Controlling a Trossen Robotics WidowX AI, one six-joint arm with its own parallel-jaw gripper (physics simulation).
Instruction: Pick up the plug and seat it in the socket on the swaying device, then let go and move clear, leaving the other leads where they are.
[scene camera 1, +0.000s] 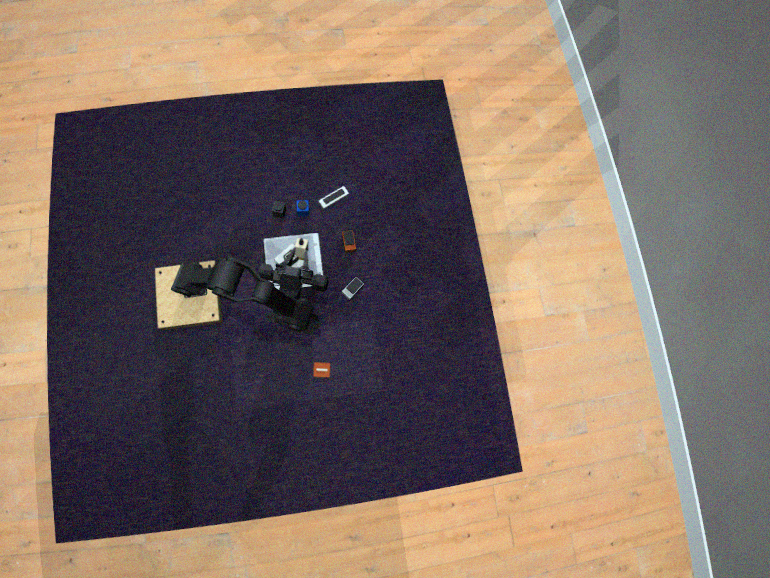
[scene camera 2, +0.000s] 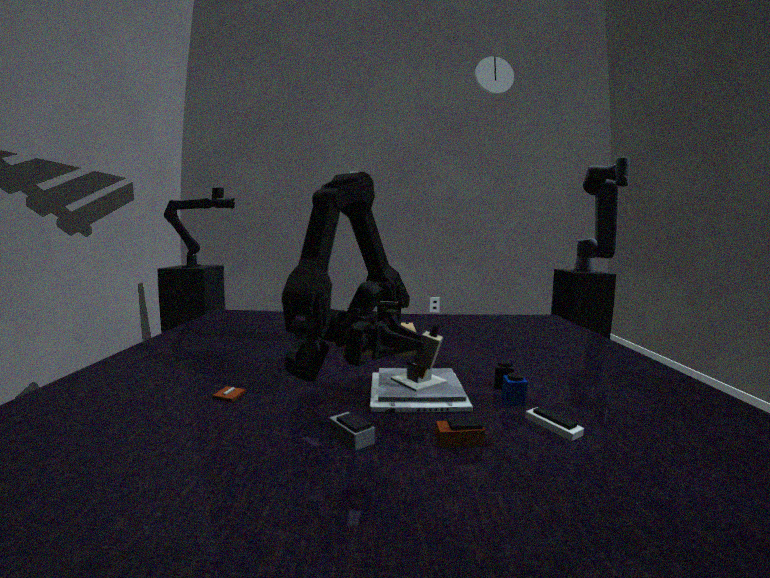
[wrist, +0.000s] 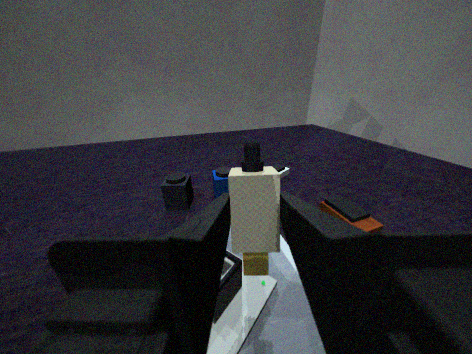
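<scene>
In scene camera 2, a blue lead (scene camera 2: 514, 387) rests on the table, and the gripper (scene camera 2: 425, 343) is there as well. The wrist view shows the gripper (wrist: 254, 198) holding a cream plug (wrist: 254, 190), clear of everything else. Scene camera 1 shows the gripper (scene camera 1: 300, 249) too.
</scene>
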